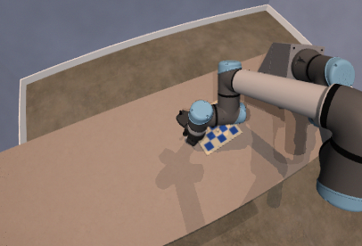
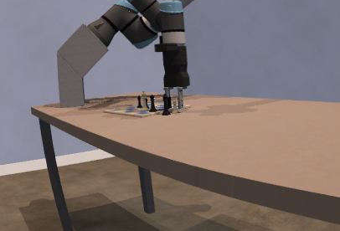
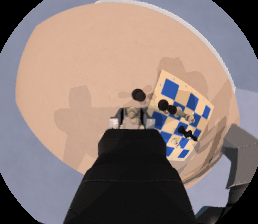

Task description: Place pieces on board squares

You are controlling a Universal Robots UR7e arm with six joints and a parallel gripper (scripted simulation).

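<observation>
Right now my hand is 10 mm above the white bishop. Round my hand: white king: 90 mm behind, 60 mm to the right, 10 mm above; black king: 10 mm ahead, 40 mm to the right; chessboard: 140 mm behind, 30 mm to the right, 30 mm below.
</observation>
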